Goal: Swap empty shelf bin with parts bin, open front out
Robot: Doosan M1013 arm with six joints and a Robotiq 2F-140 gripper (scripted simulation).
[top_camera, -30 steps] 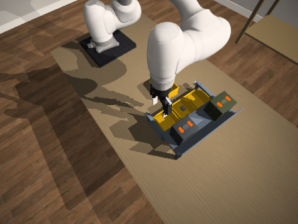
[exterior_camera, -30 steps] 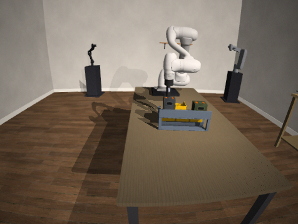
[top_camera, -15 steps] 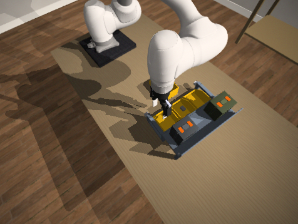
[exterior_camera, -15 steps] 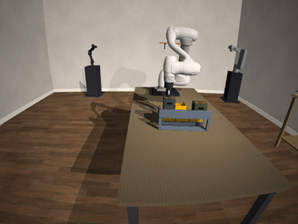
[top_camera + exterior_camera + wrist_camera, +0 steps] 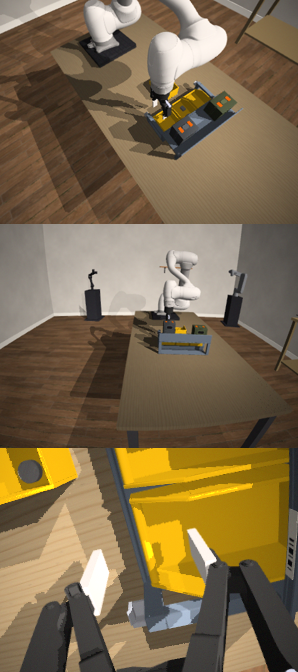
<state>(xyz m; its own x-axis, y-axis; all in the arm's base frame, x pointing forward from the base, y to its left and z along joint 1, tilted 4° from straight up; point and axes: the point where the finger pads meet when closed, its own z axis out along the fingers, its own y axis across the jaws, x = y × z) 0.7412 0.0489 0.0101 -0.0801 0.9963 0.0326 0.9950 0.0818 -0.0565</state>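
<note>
Now: the shelf lip 11 cm to the left of my hand, 7 cm below it and 2 cm behind it. From my hand the other things lie so: dark grey box (17 cm ahead, 8 cm above, 1 cm to the left); then green box (24 cm to the left, 16 cm ahead, 7 cm above).
</note>
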